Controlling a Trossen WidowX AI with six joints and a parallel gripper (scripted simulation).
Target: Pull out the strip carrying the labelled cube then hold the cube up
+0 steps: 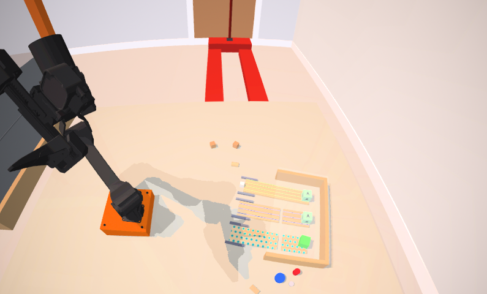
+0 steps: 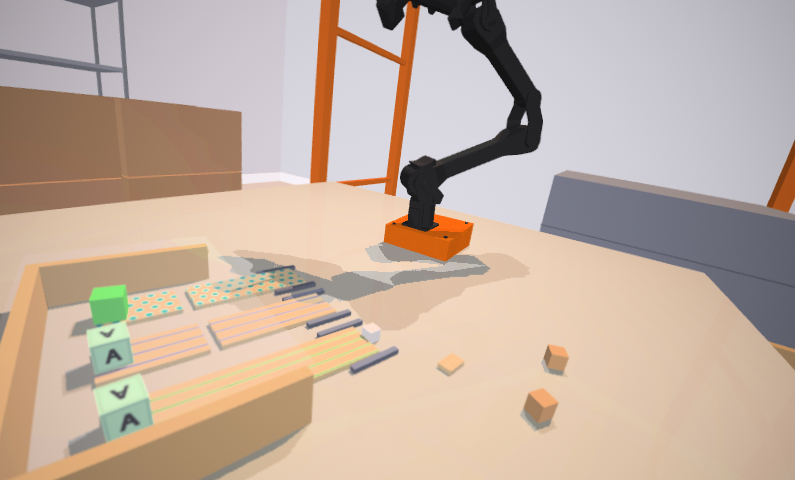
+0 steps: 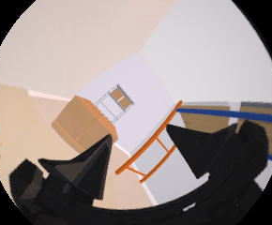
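Now: gripper tip 540 mm above the small white cube, 340 mm short of it and 310 mm to the right of it. The rest, counted from my gripper tip: blue disc: 540 mm below, 440 mm ahead, 20 mm to the right; flat tile: 550 mm below, 410 mm to the left, 310 mm ahead; red piece: 540 mm below, 490 mm ahead, 10 mm to the right.
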